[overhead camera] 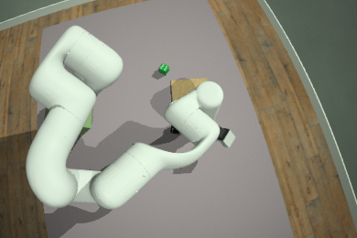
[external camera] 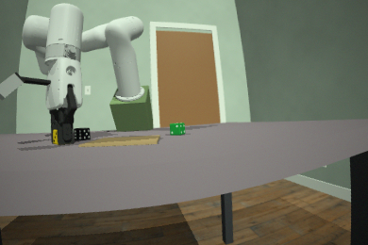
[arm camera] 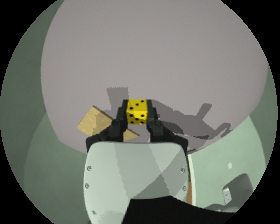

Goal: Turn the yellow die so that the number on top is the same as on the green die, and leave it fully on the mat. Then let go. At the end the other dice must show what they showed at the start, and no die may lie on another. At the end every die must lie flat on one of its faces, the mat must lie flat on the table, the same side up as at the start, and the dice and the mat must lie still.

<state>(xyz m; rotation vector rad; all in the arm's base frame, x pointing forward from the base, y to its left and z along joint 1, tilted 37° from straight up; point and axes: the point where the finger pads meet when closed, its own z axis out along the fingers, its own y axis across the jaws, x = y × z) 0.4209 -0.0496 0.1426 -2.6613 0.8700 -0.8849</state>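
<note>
The mat is 2 cm behind my hand, 13 cm to the left of it and 2 cm below it. Also, from my hand: green die: 12 cm behind, 24 cm to the left, 1 cm below; yellow die: 1 cm below; black die: 8 cm behind, 1 cm below.
</note>
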